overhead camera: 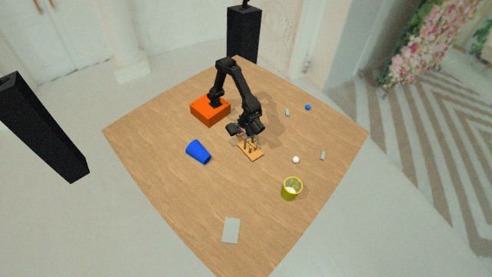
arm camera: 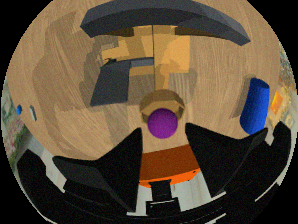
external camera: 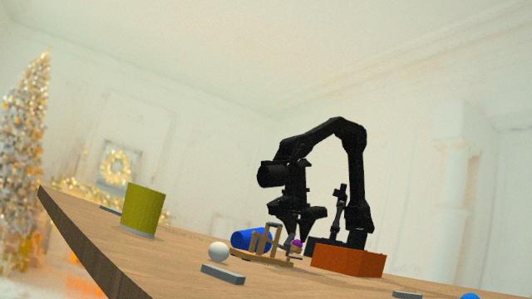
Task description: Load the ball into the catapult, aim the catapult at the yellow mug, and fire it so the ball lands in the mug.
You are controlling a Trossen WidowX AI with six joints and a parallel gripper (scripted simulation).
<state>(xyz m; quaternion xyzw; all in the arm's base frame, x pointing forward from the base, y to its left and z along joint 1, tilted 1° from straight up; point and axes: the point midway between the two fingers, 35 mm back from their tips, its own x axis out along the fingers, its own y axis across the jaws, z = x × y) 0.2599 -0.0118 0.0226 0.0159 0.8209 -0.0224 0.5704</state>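
The purple ball is right at my gripper tip. Also, from my gripper tip: yellow mug 43 cm ahead, 3 cm to the right, 4 cm below; then wooden catapult 7 cm ahead, 2 cm to the left, 2 cm below; then white ball 32 cm ahead, 14 cm to the left, 5 cm below.
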